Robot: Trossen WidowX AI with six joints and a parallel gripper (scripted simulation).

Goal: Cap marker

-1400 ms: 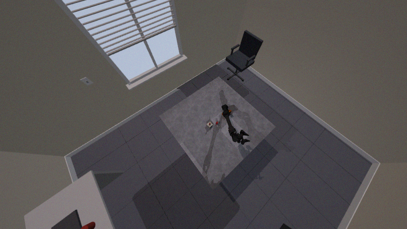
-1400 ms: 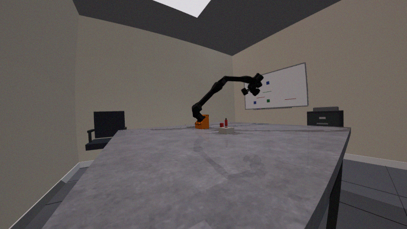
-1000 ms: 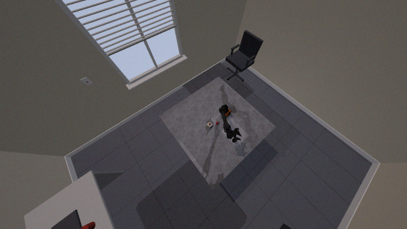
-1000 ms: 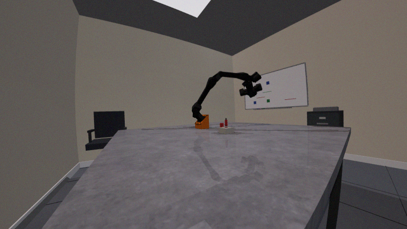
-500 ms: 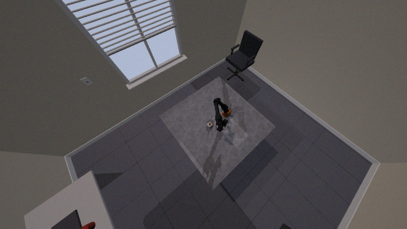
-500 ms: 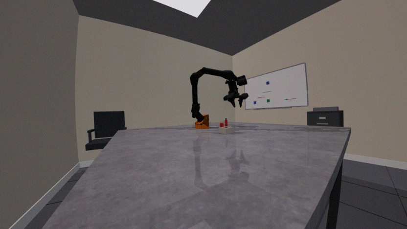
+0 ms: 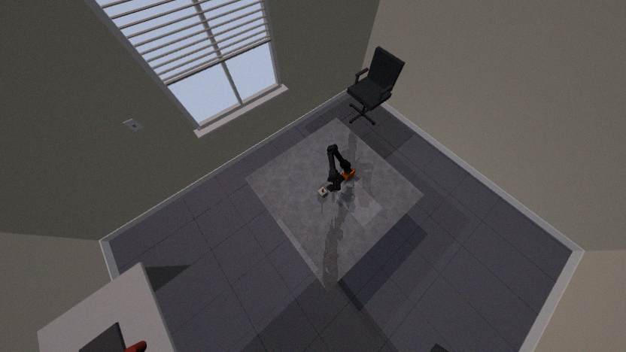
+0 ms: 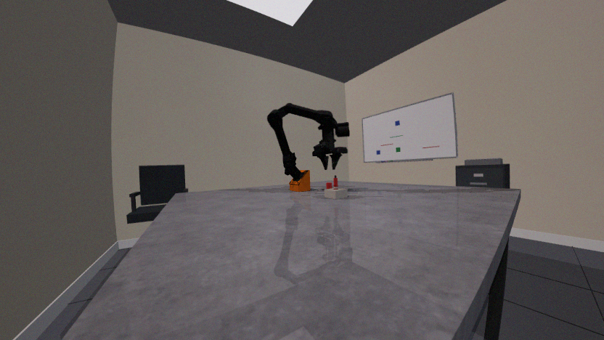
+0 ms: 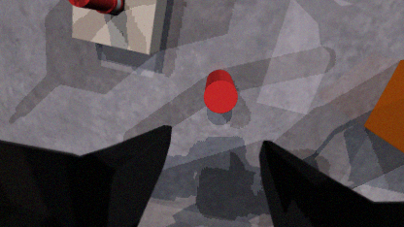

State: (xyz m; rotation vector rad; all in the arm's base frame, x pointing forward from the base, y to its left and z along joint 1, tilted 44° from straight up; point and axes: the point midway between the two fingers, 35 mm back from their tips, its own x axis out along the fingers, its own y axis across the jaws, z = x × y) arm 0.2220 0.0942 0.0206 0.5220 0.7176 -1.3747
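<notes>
Right now my gripper tip is 1 cm to the left of the red cap and 9 cm above it. Round my gripper tip: holder block: 10 cm ahead, 5 cm to the right, 10 cm below.
</notes>
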